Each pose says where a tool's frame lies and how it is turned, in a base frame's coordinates. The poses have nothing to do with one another.
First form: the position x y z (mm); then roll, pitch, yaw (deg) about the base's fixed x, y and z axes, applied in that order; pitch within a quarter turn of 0, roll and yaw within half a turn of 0.
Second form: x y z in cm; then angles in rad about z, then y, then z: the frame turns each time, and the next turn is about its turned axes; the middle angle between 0 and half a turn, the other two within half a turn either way. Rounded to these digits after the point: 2 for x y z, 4 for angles.
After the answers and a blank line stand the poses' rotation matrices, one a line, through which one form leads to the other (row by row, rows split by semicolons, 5 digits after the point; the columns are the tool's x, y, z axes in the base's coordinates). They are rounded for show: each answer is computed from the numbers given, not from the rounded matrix.
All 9 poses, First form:
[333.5 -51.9 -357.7 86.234 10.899 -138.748]
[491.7 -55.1 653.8 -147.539 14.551 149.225]
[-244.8 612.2 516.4 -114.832 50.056 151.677]
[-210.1 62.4 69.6 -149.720 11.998 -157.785]
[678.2 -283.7 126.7 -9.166 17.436 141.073]
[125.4 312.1 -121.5 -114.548 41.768 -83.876]
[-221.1 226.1 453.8 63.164 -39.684 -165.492]
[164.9 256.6 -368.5 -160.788 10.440 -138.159]
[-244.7 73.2 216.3 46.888 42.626 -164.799]
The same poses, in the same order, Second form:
[33.35 -5.19 -35.77 2.3032 1.5063 1.3802]
[49.17 -5.51 65.38 -1.7318 2.5265 -1.1203]
[-24.48 61.22 51.64 -1.7242 1.8438 -0.6499]
[-21.01 6.24 6.96 -0.8410 2.5768 -1.1719]
[67.82 -28.37 12.67 2.9562 0.3426 -0.4694]
[12.54 31.21 -12.15 0.4022 1.8858 -0.7946]
[-22.11 22.61 45.38 1.5115 1.2160 2.3199]
[16.49 25.66 -36.85 -0.3610 2.7616 -1.0604]
[-24.47 7.32 21.63 2.4011 1.0439 0.6706]

-0.73826 -0.09854 -0.66729; -0.64748 -0.17378 0.74200; -0.18908 0.97984 0.06450
-0.83162 0.54758 -0.09249; 0.49526 0.65594 -0.56961; -0.25124 -0.51951 -0.81669
-0.56518 0.81174 -0.14715; 0.30461 0.03957 -0.95165; -0.76667 -0.58268 -0.26963
-0.90555 -0.22946 0.35683; -0.36982 0.83910 -0.39893; -0.20788 -0.49321 -0.84471
-0.74220 -0.58317 -0.33022; 0.59946 -0.79800 0.06195; -0.29964 -0.15198 0.94187
0.07957 -0.47772 0.87490; -0.74159 0.55813 0.37220; -0.66612 -0.67843 -0.30987
-0.74504 0.66471 0.05554; -0.19279 -0.29430 0.93606; 0.63855 0.68670 0.34742
-0.73267 -0.58549 0.34699; -0.65602 0.74328 -0.13101; -0.18121 -0.32362 -0.92867
-0.71005 -0.29788 -0.63805; -0.19293 -0.78914 0.58312; -0.67721 0.53714 0.50286

